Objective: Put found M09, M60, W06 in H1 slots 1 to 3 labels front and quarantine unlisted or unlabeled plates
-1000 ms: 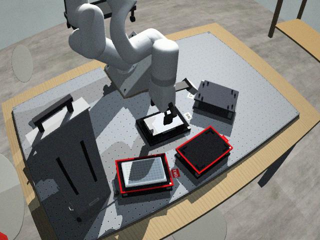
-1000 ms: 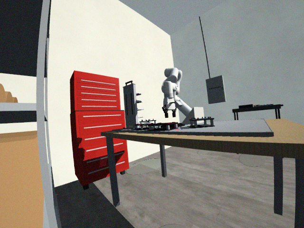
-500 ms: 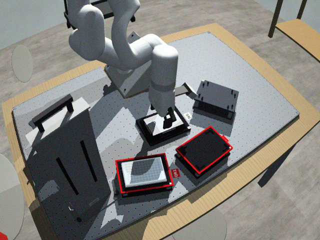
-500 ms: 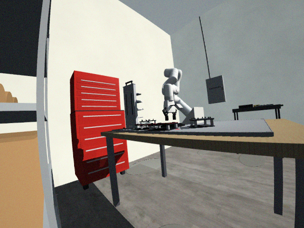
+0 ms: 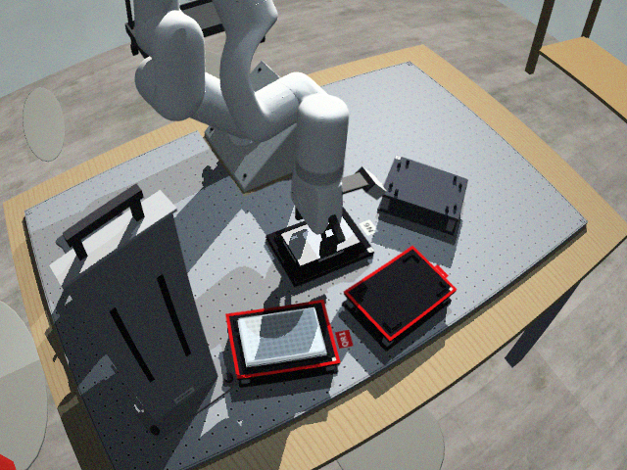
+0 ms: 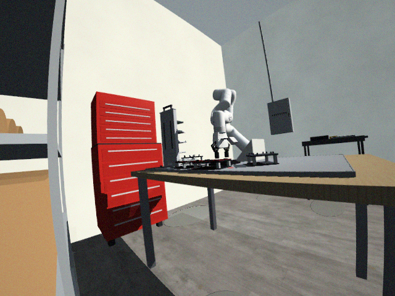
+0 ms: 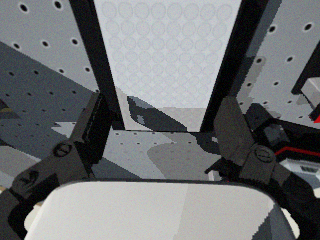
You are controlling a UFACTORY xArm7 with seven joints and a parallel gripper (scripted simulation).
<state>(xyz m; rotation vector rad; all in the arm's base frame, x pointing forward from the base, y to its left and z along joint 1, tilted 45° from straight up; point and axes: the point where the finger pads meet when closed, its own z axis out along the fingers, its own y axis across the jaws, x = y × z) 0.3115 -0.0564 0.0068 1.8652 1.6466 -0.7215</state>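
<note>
My gripper is now 1 cm to the right of the dark-framed plate and 3 cm above it. From my hand the other things lie so: deck label: 7 cm behind, 19 cm to the left, 5 cm below; white well plate: 15 cm ahead, 16 cm to the right; black nest N6: 1 cm to the left, 4 cm below.
</note>
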